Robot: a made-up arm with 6 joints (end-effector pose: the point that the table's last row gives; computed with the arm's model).
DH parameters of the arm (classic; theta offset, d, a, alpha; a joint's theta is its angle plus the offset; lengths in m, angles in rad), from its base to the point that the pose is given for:
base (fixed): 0.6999 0 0.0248 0
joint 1: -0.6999 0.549 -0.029 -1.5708
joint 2: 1.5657 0 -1.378 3.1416
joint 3: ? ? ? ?
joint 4: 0 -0.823 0.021 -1.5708
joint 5: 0 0.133 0.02 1.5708
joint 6: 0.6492 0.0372 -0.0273 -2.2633
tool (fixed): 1.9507 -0.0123 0 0
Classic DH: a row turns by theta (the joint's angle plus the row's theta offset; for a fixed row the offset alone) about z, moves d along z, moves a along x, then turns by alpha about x.
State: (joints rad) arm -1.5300 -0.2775 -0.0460 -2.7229 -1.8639 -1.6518
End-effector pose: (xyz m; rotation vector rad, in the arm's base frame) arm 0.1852 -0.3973 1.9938 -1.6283 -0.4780 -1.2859
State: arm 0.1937 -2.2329 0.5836 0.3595 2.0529 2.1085
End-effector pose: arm -1.8801 -0.4754 -0.0378 -0.8521 1.8713 1.0707
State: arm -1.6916 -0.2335 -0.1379 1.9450 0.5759 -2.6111
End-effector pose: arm -0.0121 -0.4047 2.1451 1.5431 -0.6268 -0.1250
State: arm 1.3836 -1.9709 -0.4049 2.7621 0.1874 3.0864
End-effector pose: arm -0.3832 -1.3519 0.7921 1.1450 -0.2326 2.8213
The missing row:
joint 3: -0.0051 -0.02 -0.008 1.5708
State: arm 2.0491 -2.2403 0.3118 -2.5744 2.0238 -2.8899
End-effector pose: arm 0.6898 -1.6717 0.2025 0.9159 0.9648 2.2655
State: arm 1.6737 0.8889 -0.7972 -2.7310 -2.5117 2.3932
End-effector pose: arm -0.1983 0.8510 0.6076 -1.1027 -1.0134 -2.1363
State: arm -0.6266 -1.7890 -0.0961 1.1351 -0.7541 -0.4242
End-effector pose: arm -1.2784 0.9332 1.0165 0.3190 -0.9877 -0.3031
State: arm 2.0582 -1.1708 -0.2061 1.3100 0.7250 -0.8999
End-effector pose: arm 0.5164 -0.8018 1.7930 -0.0743 0.4746 -2.9426
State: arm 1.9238 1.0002 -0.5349 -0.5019 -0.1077 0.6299
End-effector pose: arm -0.3043 1.0477 0.5211 -0.9064 2.2901 0.7093
